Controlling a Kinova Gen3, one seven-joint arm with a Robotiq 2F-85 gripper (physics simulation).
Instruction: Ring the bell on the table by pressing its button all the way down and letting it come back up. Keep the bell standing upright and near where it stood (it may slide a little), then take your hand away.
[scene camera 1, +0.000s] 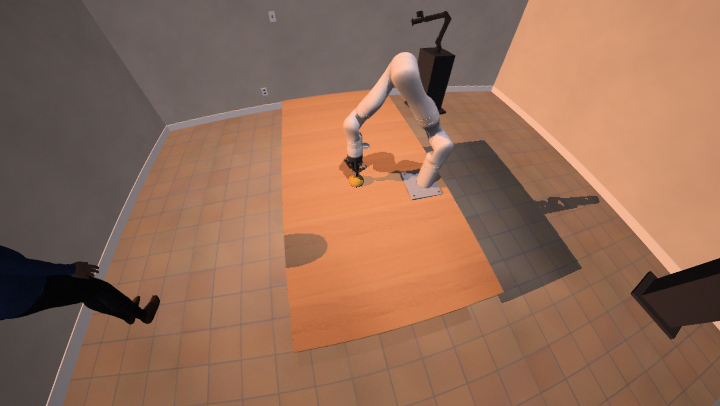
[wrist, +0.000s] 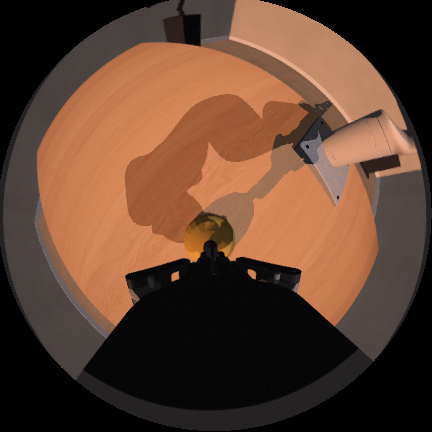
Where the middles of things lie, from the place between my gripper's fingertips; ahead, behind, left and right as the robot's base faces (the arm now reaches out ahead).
The yellow bell (wrist: 204, 227) lies 3 cm below my hand, 1 cm to the right of it and 1 cm behind it.
